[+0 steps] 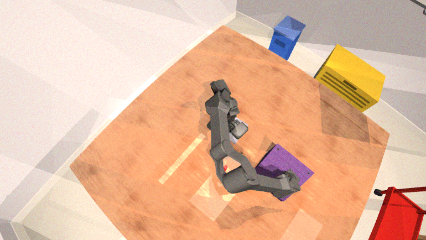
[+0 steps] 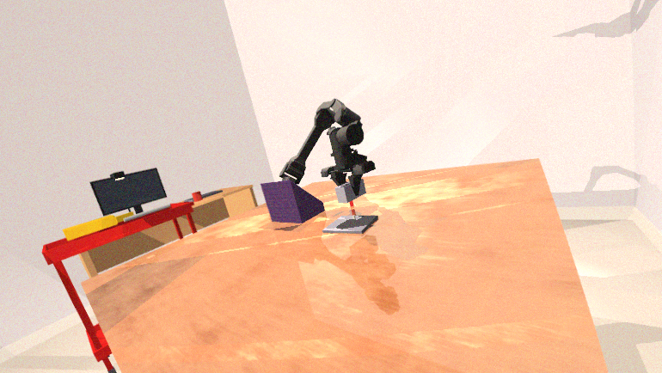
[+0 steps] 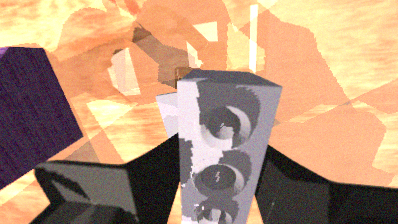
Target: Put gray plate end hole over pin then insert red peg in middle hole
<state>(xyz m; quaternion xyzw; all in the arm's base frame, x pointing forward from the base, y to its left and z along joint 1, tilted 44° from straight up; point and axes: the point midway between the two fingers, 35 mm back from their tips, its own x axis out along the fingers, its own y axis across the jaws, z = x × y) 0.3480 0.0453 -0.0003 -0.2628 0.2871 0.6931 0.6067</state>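
My gripper tip is now 8 cm above the flat gray base and 2 cm to the left of it. The rest, counted from my gripper tip: red peg 13 cm behind, 12 cm to the left, 4 cm below; then gray plate 3 cm above.
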